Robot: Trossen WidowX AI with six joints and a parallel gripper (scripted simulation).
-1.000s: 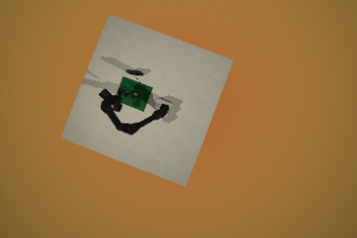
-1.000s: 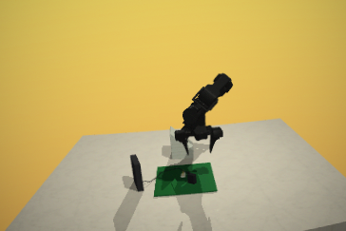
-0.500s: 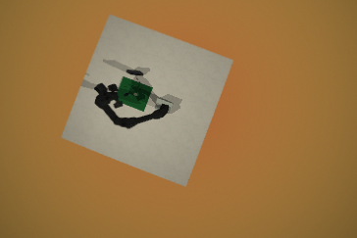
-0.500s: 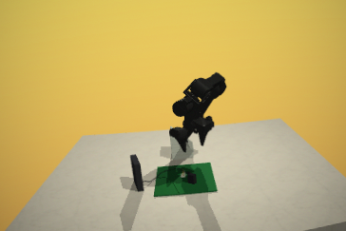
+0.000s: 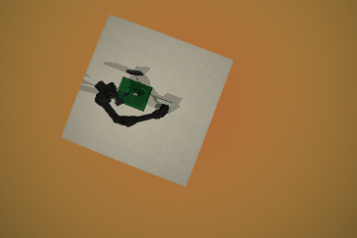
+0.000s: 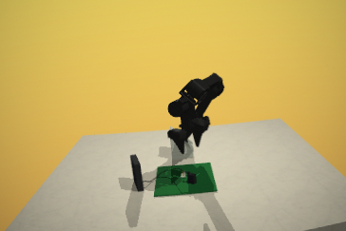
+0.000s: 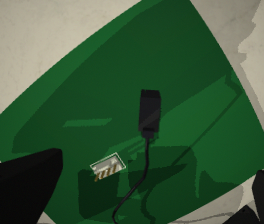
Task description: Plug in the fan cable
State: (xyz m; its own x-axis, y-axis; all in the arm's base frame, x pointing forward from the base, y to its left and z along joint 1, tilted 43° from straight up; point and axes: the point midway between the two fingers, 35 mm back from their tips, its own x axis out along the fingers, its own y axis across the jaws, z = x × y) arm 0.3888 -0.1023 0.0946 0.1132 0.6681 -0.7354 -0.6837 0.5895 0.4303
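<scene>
My gripper tip is 130 mm above the fan plug and 10 mm past it. Also, from my gripper tip: four-pin fan header: 150 mm below, 90 mm behind, 30 mm to the right; then green board: 160 mm below, 70 mm behind, 20 mm to the right; then black fan: 210 mm to the right, 90 mm below, 50 mm behind.
</scene>
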